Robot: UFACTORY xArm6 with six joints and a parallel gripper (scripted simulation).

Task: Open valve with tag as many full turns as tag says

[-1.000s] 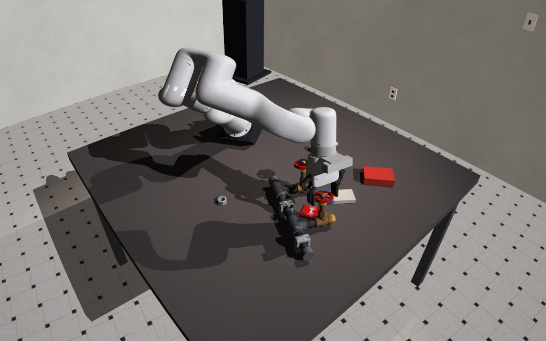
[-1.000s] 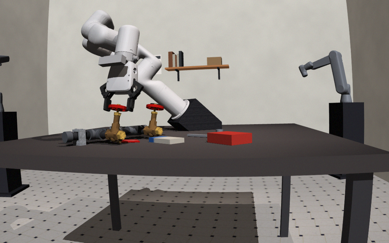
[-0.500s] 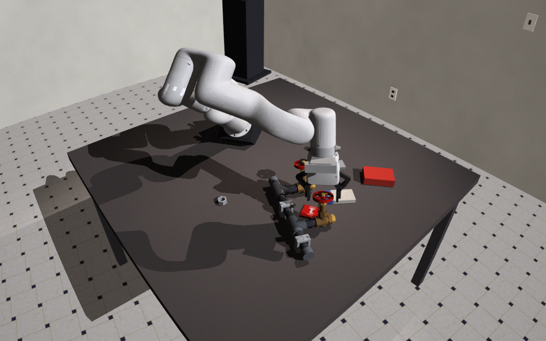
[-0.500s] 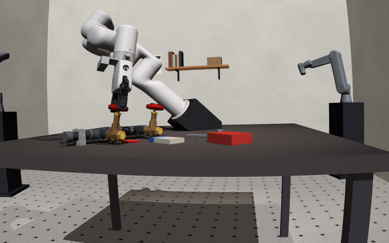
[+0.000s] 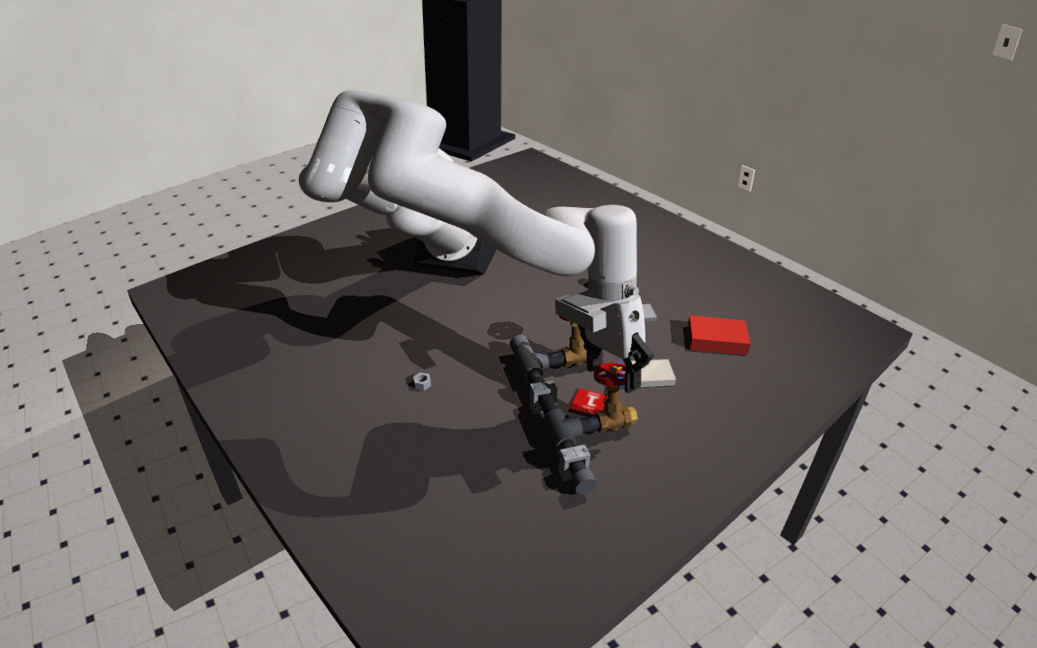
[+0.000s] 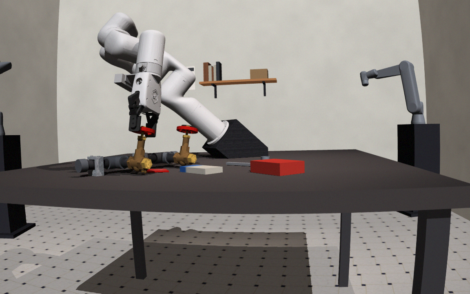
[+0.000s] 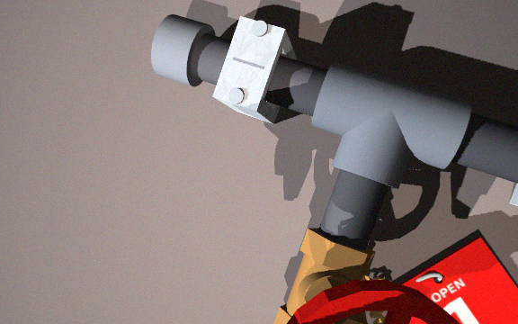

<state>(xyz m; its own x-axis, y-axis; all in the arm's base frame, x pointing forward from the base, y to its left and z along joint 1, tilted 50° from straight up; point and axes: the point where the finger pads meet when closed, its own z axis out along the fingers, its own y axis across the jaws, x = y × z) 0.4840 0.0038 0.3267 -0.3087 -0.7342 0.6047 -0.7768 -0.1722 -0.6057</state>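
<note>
The red tag lies 11 cm below my hand, 5 cm behind it and 2 cm to the left of it. Also, from my hand: grey nut: 33 cm behind, 11 cm to the right, 11 cm below; cable-tie box: 15 cm to the left, 11 cm below; grey flat tool: 31 cm to the left, 12 cm behind, 11 cm below.
</note>
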